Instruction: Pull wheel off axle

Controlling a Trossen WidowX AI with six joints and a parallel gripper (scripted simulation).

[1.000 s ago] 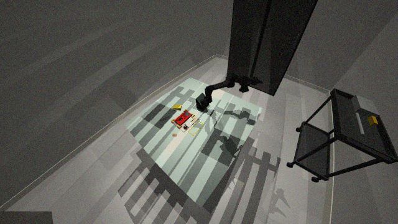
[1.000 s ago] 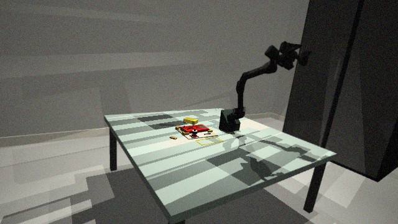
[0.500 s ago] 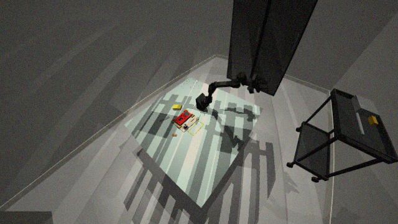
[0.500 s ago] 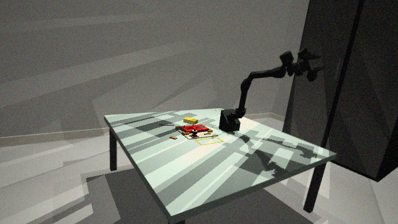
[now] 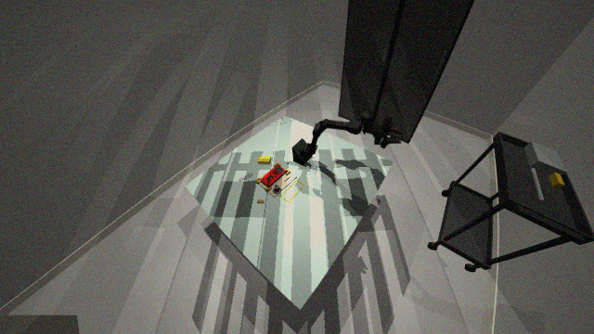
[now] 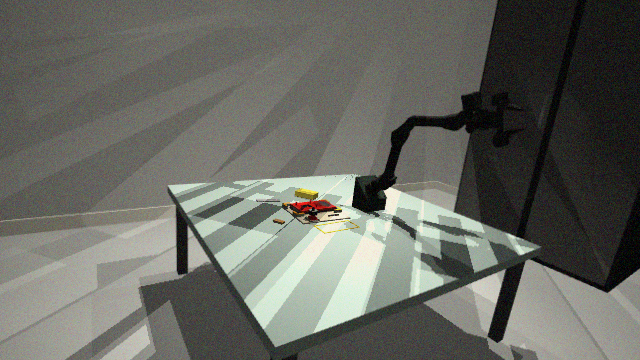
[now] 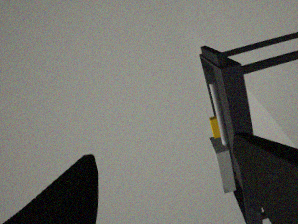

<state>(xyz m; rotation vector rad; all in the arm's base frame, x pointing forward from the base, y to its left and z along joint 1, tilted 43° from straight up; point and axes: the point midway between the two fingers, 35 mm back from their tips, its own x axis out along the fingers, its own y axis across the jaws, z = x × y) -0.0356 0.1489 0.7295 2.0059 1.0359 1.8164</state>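
My gripper tip is 560 mm to the left of the wheel, 500 mm above it and 450 mm short of it. From my gripper tip the other things lie so: yellow block (890 mm to the right, 520 mm below, 330 mm ahead); then dark axle (570 mm to the right, 500 mm below, 450 mm ahead); then brown piece (610 mm ahead, 580 mm to the right, 530 mm below).
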